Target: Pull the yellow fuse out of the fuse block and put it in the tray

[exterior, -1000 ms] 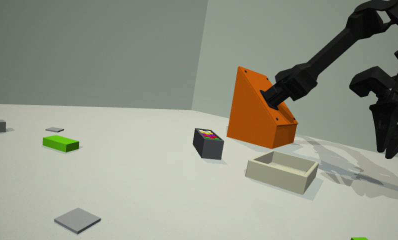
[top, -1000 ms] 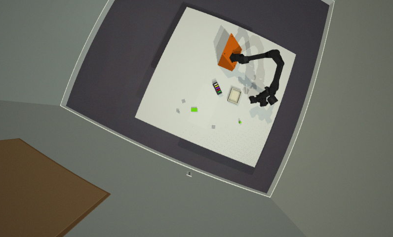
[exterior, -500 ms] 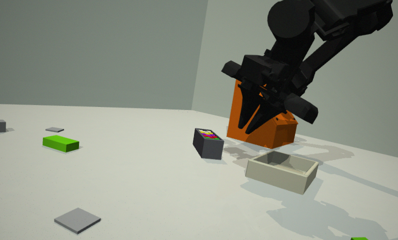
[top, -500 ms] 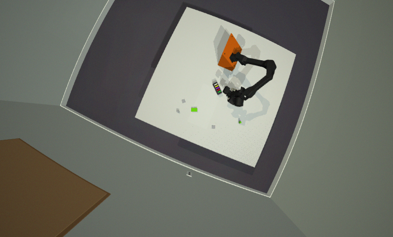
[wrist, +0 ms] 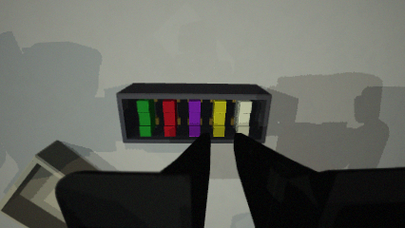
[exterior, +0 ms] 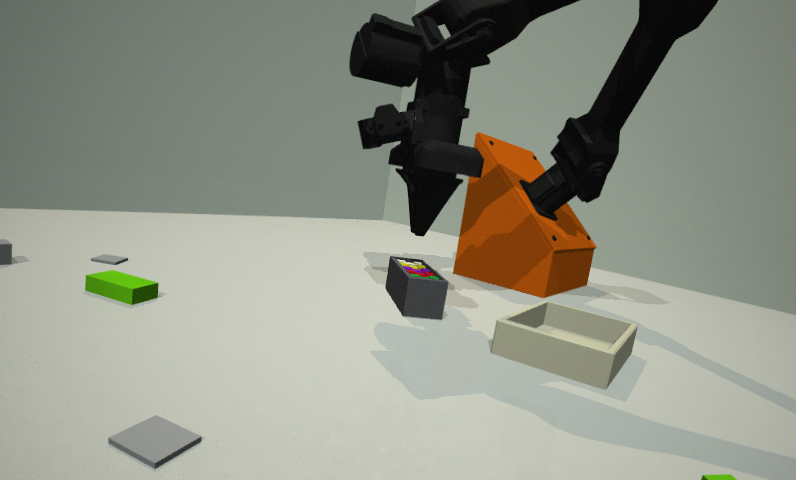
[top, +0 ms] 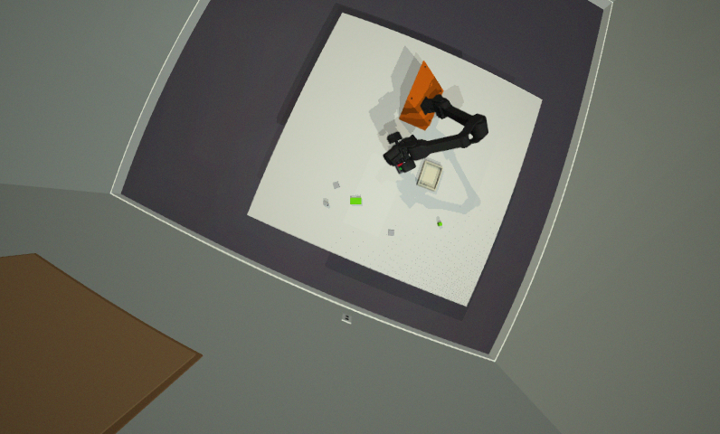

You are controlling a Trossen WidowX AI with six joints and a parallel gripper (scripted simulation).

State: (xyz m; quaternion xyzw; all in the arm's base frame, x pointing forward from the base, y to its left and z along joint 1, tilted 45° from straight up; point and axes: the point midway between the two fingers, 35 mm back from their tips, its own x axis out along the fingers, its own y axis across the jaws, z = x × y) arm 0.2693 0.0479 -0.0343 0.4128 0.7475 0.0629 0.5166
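Now: gripper tip 50 mm above the yellow fuse. The rest, counted from my gripper tip: beige tray (200 mm to the left, 70 mm below, 20 mm behind); grey cube (390 mm ahead, 200 mm to the right, 60 mm below).
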